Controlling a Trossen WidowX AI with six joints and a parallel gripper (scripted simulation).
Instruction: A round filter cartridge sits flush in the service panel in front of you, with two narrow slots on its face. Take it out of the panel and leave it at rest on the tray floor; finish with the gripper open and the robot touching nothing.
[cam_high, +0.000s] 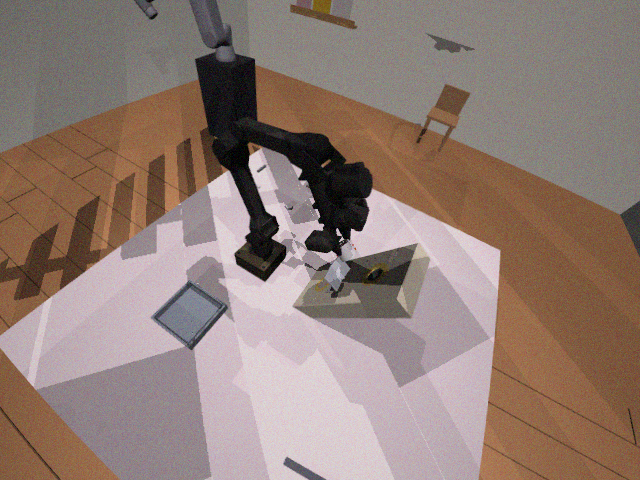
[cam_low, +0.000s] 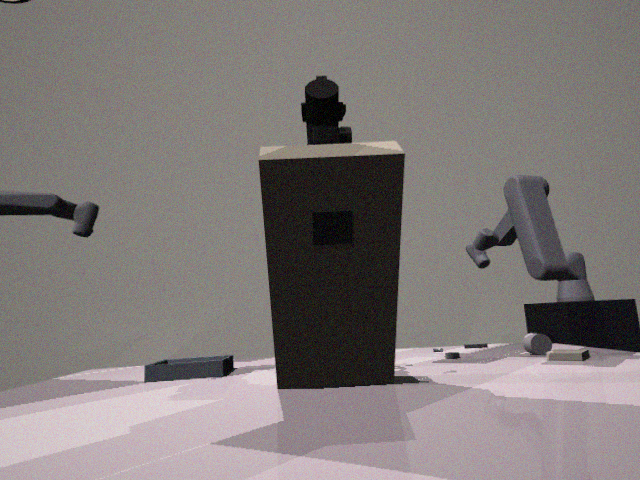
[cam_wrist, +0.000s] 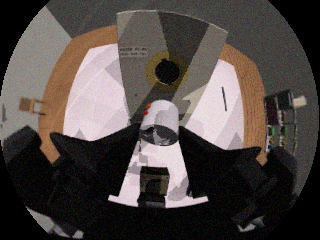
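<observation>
My gripper tip is now 350 mm past the grey tray, 260 mm above it and 250 mm to the left of it. Also, from my gripper tip: round filter cartridge right at my gripper tip; service panel 110 mm below, 60 mm ahead, 20 mm to the right.
</observation>
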